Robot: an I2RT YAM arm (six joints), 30 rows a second.
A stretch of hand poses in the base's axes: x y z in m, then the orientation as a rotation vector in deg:
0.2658, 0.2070, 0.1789, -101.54, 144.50, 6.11
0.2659, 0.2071, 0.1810, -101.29, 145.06, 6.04
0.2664, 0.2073, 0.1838, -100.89, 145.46, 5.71
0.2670, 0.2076, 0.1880, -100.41, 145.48, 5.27
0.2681, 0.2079, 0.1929, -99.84, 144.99, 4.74
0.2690, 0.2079, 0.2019, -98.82, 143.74, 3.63
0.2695, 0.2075, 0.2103, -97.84, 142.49, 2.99
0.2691, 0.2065, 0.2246, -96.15, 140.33, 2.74
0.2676, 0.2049, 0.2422, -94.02, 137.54, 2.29
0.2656, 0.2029, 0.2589, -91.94, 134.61, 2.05
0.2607, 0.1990, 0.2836, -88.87, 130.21, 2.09
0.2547, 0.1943, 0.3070, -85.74, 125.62, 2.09
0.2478, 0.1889, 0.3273, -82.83, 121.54, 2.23
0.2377, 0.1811, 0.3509, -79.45, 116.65, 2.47
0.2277, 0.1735, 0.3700, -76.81, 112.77, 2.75
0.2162, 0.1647, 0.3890, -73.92, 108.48, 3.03
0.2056, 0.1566, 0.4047, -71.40, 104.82, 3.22
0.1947, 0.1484, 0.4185, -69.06, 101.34, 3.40
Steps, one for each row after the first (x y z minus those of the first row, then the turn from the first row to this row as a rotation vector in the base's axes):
0.0001, 0.0001, 0.0021, -0.22, 0.24, -0.33
0.0006, 0.0003, 0.0049, -0.45, 0.21, -0.69
0.0012, 0.0006, 0.0091, -0.52, -0.16, -0.97
0.0023, 0.0009, 0.0140, -0.36, -0.95, -1.13
0.0032, 0.0009, 0.0230, 0.00, -2.69, -1.30
0.0037, 0.0005, 0.0314, 0.59, -4.22, -1.43
0.0033, -0.0005, 0.0457, 2.06, -6.53, -1.64
0.0018, -0.0021, 0.0633, 3.86, -9.55, -1.89
-0.0002, -0.0041, 0.0800, 5.83, -12.56, -2.05
-0.0051, -0.0080, 0.1047, 8.98, -16.90, -2.27
-0.0111, -0.0127, 0.1281, 12.24, -21.40, -2.44
-0.0180, -0.0181, 0.1484, 15.26, -25.39, -2.68
-0.0281, -0.0259, 0.1720, 18.90, -30.08, -2.89
-0.0381, -0.0335, 0.1911, 21.85, -33.74, -3.02
-0.0496, -0.0423, 0.2101, 25.09, -37.77, -3.15
-0.0602, -0.0504, 0.2258, 27.85, -41.25, -3.29
-0.0711, -0.0586, 0.2396, 30.47, -44.53, -3.39

